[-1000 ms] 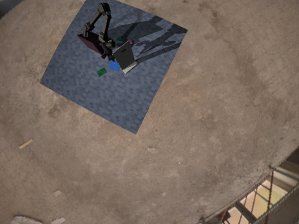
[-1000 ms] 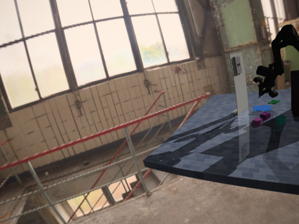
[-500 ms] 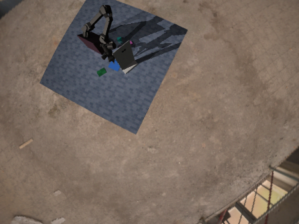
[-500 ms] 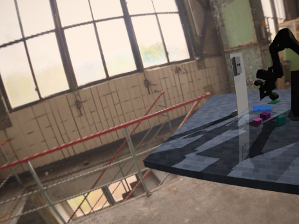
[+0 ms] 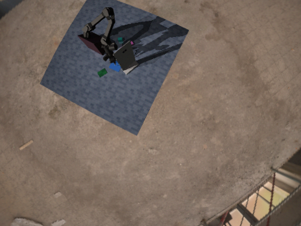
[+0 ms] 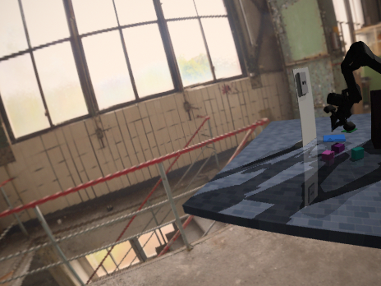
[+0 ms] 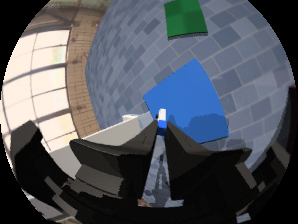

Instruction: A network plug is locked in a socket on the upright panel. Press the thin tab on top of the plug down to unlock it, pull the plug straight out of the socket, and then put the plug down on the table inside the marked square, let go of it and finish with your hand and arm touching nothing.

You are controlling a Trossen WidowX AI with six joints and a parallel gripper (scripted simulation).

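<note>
Right now my gripper tip is 10 mm past the blue marked square and 50 mm above it. The rest, counted from my gripper tip: purple cube: 40 mm behind, 190 mm to the left, 40 mm below; then network plug: right at my gripper tip; then green flat patch: 90 mm behind, 150 mm to the right, 50 mm below.
</note>
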